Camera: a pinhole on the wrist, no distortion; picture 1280 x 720 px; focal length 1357.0 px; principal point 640.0 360.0 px. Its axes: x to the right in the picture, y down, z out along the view. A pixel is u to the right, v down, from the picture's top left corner.
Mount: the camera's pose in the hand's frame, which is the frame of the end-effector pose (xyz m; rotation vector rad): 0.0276 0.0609 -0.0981 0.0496 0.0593 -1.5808
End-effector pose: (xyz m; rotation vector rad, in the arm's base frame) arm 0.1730 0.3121 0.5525 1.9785 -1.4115 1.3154
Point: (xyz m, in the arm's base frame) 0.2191 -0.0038 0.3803
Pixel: 330 339
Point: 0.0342 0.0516 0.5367
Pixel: outside the picture
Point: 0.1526 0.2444 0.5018
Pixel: 580 53
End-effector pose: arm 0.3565 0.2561 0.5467 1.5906 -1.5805 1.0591
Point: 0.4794 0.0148 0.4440
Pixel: 1113 316
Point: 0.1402 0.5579 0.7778
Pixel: behind the camera
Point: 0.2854 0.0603 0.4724
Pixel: 413 361
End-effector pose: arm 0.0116 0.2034 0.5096 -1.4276 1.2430 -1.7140
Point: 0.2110 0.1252 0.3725
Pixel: 240 45
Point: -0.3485 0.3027 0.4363
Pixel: behind the camera
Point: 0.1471 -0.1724 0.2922
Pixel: outside the picture
